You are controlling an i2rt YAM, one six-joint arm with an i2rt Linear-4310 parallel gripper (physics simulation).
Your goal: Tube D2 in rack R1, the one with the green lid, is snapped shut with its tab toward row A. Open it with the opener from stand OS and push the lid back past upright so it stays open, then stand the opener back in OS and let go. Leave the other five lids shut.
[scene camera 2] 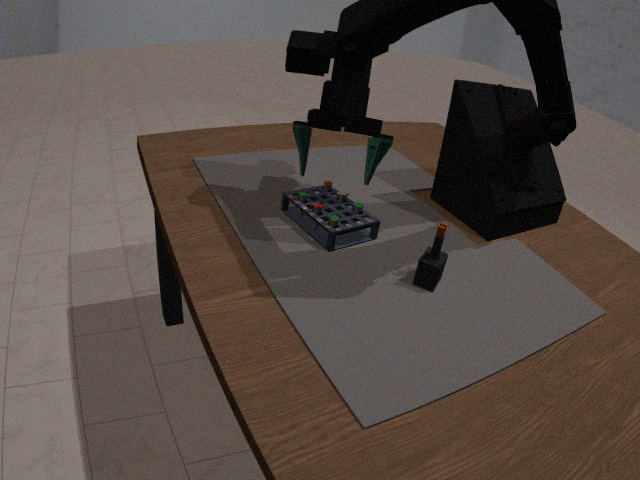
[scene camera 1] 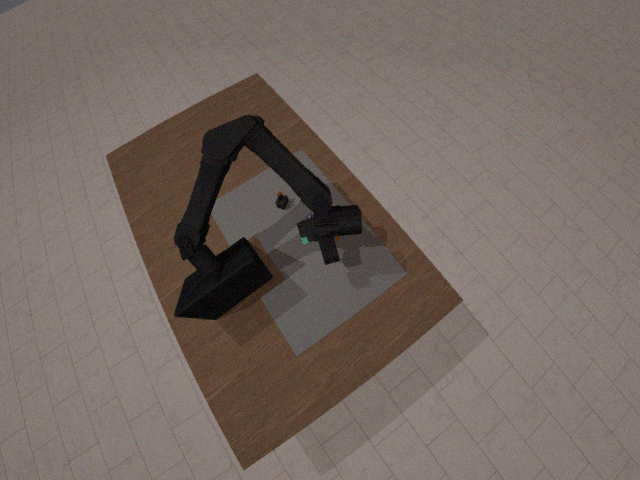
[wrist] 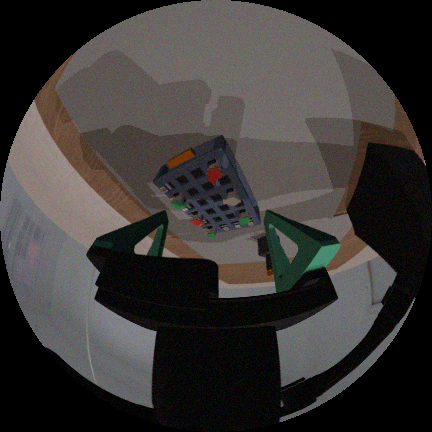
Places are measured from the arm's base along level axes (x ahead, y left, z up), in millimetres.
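Where they show: gripper, fingertip midpoint: [scene camera 2: 334, 180] [wrist: 215, 215]; arm's base, origin of the base link: [scene camera 2: 516, 136] [scene camera 1: 213, 271].
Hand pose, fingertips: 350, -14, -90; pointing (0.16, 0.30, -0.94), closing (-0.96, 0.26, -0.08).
Things, the pixels of their top centre, and the offset from my fingertips, as dx, dy, dz. "*": a spot on its surface instead. Level surfaces: height alone.
- Rack R1, middle of its top: [wrist: 210, 210] [scene camera 2: 329, 197] +13, +18, -20
- orange-tipped opener, middle of its top: [scene camera 2: 442, 225] [wrist: 270, 275] [scene camera 1: 278, 192] -64, +186, +23
- pale beige lid, middle of its top: [wrist: 232, 201] [scene camera 2: 343, 193] -15, +6, -20
- orange block, surface spot: [wrist: 181, 158] * +24, -45, -38
- grey mat, its level: dz -62
- wooden table, its level: dz -65
Rack R1 [scene camera 2: 330, 242] [wrist: 239, 175], dark blue, holds several lidded tubes. Three lids are green [scene camera 2: 303, 195] [scene camera 2: 358, 206] [scene camera 2: 334, 219] [wrist: 178, 205] [wrist: 244, 220] [wrist: 211, 235]; two are red [scene camera 2: 327, 183] [scene camera 2: 318, 206] [wrist: 214, 174] [wrist: 197, 222]. I cannot tell which green one is D2; tabs and row letters are too small. The orange-tipped opener [scene camera 1: 279, 194] [scene camera 2: 438, 242] [wrist: 270, 271] stands in black stand OS [scene camera 1: 281, 202] [scene camera 2: 430, 271] [wrist: 261, 246]; a finger partly hides it in the wrist view. My gripper [scene camera 2: 334, 179] [wrist: 215, 215] is open and empty above the rack.
A pale beige lid [scene camera 2: 342, 196] [wrist: 232, 201] is also on the rack, which has an orange block [wrist: 181, 158] at one end. Rack and stand are on a grey mat [scene camera 1: 330, 310] [scene camera 2: 413, 351] on the wooden table [scene camera 1: 361, 351] [scene camera 2: 222, 330]. The black arm base [scene camera 1: 222, 284] [scene camera 2: 496, 170] stands beside the mat.
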